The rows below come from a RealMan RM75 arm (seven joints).
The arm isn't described. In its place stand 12 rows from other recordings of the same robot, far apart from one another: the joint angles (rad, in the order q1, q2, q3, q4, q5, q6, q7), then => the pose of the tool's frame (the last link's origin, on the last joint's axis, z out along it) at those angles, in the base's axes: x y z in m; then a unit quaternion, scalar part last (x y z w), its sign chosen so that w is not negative.
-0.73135 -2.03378 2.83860 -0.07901 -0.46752 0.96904 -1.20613 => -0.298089 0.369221 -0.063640 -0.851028 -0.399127 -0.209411 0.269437
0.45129 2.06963 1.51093 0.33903 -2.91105 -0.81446 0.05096 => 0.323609 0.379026 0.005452 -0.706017 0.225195 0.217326 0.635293
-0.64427 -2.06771 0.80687 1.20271 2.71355 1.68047 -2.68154 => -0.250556 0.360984 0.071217 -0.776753 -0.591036 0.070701 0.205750
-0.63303 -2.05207 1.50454 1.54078 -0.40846 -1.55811 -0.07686 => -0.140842 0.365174 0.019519 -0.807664 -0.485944 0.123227 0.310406
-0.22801 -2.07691 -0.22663 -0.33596 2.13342 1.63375 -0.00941 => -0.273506 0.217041 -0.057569 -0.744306 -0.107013 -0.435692 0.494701
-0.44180 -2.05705 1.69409 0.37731 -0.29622 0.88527 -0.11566 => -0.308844 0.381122 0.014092 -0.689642 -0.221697 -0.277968 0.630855
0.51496 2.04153 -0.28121 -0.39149 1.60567 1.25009 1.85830 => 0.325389 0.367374 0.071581 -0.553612 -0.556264 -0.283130 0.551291
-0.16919 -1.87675 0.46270 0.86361 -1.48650 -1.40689 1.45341 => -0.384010 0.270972 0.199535 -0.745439 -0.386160 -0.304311 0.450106
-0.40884 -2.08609 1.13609 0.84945 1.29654 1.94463 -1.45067 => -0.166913 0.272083 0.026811 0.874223 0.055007 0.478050 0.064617
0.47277 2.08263 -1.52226 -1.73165 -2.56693 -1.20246 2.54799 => 0.099219 0.364959 0.029250 -0.928939 0.151212 -0.006707 0.337878
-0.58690 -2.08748 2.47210 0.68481 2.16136 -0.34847 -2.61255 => -0.199482 0.349743 -0.150893 -0.903739 -0.098523 -0.102107 0.403886
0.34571 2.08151 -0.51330 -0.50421 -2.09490 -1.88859 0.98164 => 0.298772 0.227588 -0.007117 -0.926980 0.147150 0.335208 0.081792
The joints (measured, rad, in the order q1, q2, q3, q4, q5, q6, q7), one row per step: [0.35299, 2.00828, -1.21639, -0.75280, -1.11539, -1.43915, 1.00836]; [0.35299, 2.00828, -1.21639, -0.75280, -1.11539, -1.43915, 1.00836]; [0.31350, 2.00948, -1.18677, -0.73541, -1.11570, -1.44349, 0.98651]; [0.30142, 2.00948, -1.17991, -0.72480, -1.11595, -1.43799, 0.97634]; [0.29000, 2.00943, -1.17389, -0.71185, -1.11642, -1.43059, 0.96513]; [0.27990, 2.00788, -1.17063, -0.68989, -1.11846, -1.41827, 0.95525]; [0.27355, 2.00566, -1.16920, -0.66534, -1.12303, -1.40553, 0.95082]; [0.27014, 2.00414, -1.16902, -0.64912, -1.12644, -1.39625, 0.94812]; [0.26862, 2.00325, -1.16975, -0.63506, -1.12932, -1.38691, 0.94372]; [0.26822, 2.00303, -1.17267, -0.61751, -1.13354, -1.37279, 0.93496]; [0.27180, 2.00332, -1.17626, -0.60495, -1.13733, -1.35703, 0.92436]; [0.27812, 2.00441, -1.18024, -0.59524, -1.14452, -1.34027, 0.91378]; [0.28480, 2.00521, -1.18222, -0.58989, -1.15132, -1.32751, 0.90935]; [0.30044, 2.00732, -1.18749, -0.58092, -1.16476, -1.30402, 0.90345]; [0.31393, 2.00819, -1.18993, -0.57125, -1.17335, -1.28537, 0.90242]
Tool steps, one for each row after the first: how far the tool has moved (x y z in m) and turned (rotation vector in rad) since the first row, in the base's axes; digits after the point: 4 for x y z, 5 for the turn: [0.0000, 0.0000, 0.0000, 0.00000, 0.00000, 0.00000]; [0.0180, -0.0084, 0.0037, 0.02921, 0.00368, -0.05138]; [0.0250, -0.0110, 0.0037, 0.03872, 0.00034, -0.07454]; [0.0323, -0.0136, 0.0032, 0.04749, -0.00441, -0.09968]; [0.0414, -0.0164, 0.0013, 0.04976, -0.01209, -0.13448]; [0.0500, -0.0190, -0.0015, 0.04429, -0.01981, -0.16971]; [0.0555, -0.0206, -0.0036, 0.03985, -0.02581, -0.19259]; [0.0598, -0.0217, -0.0057, 0.03682, -0.03258, -0.21051]; [0.0646, -0.0227, -0.0091, 0.03341, -0.04444, -0.23057]; [0.0673, -0.0221, -0.0121, 0.03368, -0.05869, -0.24244]; [0.0688, -0.0207, -0.0155, 0.03317, -0.07631, -0.24903]; [0.0692, -0.0189, -0.0178, 0.03189, -0.08888, -0.25256]; [0.0684, -0.0149, -0.0224, 0.02692, -0.11190, -0.25498]; [0.0680, -0.0113, -0.0255, 0.02253, -0.12635, -0.26096]
